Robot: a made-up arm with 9 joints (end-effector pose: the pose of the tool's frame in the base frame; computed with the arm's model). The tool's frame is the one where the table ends. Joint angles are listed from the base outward.
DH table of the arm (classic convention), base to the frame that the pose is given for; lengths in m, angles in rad. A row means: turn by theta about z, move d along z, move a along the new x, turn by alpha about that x. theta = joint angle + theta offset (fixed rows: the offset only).
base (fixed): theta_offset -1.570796  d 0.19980  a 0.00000  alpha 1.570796
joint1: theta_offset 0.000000  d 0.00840  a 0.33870  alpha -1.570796
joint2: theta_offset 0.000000  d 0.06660  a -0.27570  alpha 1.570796
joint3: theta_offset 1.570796  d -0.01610  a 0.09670  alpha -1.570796
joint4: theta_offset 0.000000  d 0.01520  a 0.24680  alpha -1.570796
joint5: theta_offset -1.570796  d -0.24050  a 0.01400  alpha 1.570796
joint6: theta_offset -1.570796  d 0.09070  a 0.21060  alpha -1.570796
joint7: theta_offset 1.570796  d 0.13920  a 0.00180  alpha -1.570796
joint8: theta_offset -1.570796  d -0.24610  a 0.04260  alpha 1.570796
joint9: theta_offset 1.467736  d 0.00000  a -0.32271  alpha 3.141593
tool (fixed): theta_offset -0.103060  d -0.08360  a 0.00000  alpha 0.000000
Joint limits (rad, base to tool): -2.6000..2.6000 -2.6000..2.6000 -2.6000..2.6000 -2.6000..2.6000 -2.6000..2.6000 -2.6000..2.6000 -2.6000..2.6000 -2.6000..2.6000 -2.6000..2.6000
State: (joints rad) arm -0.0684 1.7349 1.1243 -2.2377 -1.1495 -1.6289 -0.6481 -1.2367 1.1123
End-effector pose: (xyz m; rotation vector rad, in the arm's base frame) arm 0.3607 -0.3045 0.6821 -0.9784 1.8501 0.1061
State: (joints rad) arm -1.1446 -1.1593 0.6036 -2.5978 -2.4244 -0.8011 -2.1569 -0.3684 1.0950
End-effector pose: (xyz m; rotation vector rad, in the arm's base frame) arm -0.2123 -0.3921 -0.3853 -2.0193 -1.5519 0.1202
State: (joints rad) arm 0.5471 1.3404 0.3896 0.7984 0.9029 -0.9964 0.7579 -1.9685 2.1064
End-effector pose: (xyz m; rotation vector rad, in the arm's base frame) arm -0.4043 -0.4303 0.8585 -0.2806 -0.8506 0.9220
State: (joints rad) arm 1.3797 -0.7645 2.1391 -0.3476 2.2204 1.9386 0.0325 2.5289 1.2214
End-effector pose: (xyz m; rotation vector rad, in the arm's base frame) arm 0.5227 0.2580 -0.4004 1.7069 -1.6153 0.0777
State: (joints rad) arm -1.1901 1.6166 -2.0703 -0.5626 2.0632 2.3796 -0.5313 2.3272 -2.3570
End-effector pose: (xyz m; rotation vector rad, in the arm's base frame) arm 0.1092 -0.1841 -0.1099 2.0116 1.2925 -0.1593
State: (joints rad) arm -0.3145 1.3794 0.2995 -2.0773 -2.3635 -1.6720 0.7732 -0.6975 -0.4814
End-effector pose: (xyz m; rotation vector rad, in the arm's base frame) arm -0.8239 -0.3280 -0.2790 -1.4779 0.3883 0.0731
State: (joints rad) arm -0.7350 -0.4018 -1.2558 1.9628 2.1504 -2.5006 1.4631 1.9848 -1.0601
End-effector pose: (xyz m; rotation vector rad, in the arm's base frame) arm -0.2300 -0.3121 0.2241 -1.3372 0.5711 -0.0158
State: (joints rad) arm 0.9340 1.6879 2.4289 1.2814 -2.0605 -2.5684 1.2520 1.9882 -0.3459
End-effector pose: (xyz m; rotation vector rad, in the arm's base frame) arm -0.0569 -0.3397 -0.1649 -0.5877 -1.1087 -2.8266
